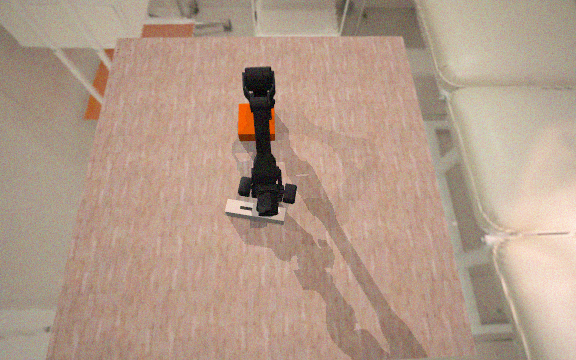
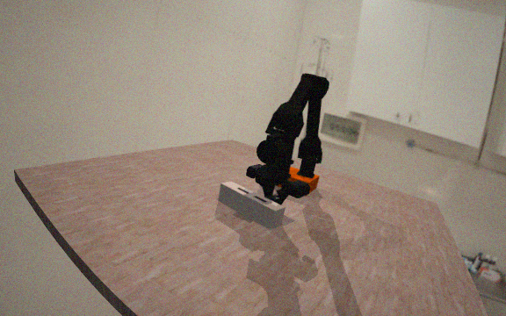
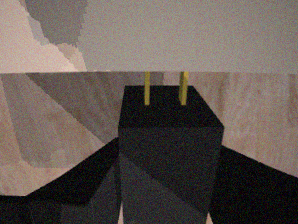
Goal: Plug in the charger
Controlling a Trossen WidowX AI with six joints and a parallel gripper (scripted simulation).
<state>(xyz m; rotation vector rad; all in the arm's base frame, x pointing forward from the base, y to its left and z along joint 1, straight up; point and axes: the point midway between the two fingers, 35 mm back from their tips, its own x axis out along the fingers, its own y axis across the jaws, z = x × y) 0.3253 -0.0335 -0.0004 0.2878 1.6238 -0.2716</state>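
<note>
My gripper tip is 20 mm short of the black two-prong charger, 10 mm to the left of it and 10 mm below it.
</note>
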